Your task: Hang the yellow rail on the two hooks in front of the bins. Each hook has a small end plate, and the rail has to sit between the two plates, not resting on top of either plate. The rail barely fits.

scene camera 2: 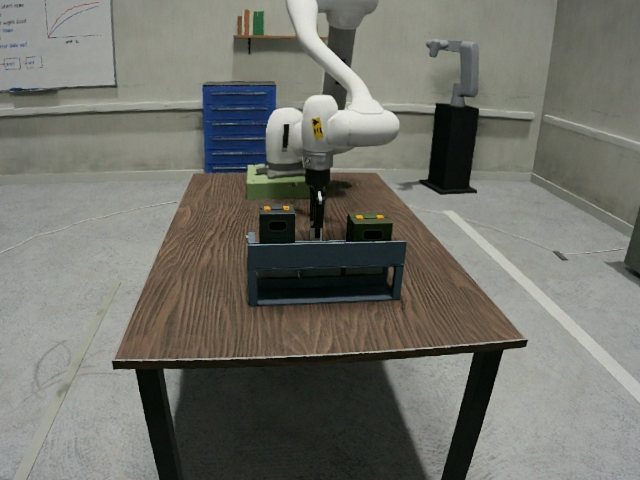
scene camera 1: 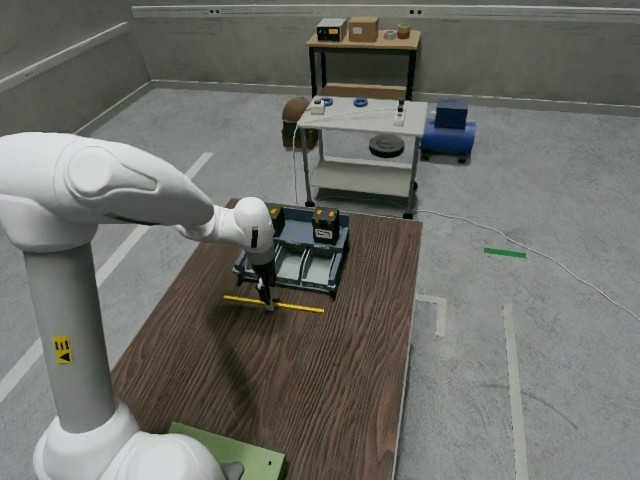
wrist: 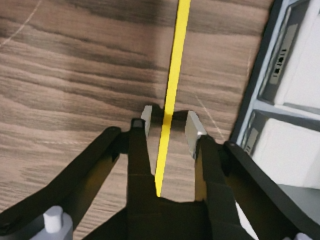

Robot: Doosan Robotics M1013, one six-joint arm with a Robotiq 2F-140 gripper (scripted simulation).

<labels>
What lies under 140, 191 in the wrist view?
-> My gripper.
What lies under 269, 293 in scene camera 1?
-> My gripper.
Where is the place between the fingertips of my gripper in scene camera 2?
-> At 315, 243
</labels>
